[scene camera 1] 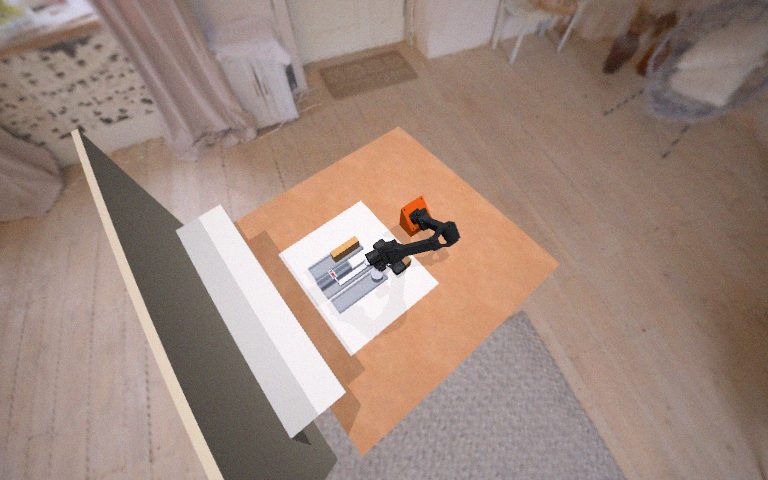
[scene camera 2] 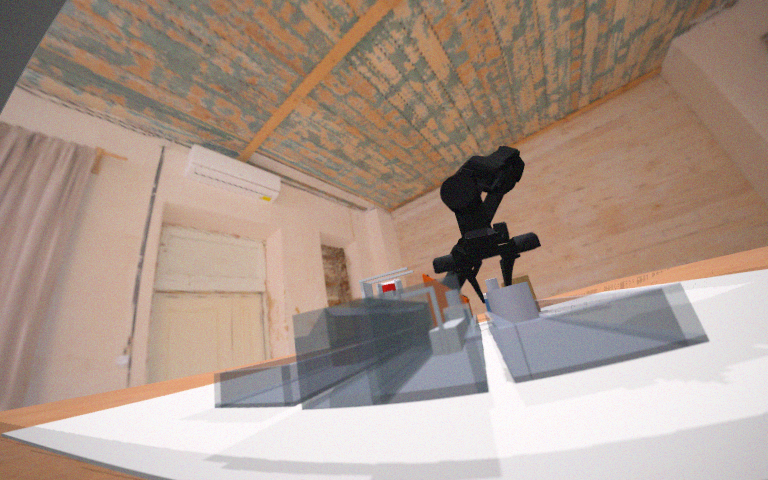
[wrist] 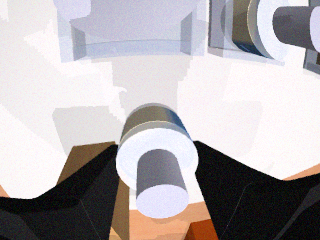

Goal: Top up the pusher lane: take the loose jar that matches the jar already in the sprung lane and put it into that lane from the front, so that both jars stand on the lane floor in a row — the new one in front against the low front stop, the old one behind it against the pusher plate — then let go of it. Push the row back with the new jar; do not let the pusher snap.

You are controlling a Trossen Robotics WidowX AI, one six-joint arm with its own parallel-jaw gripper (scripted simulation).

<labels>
my gripper: holds a jar (wrist: 156, 157)
</labels>
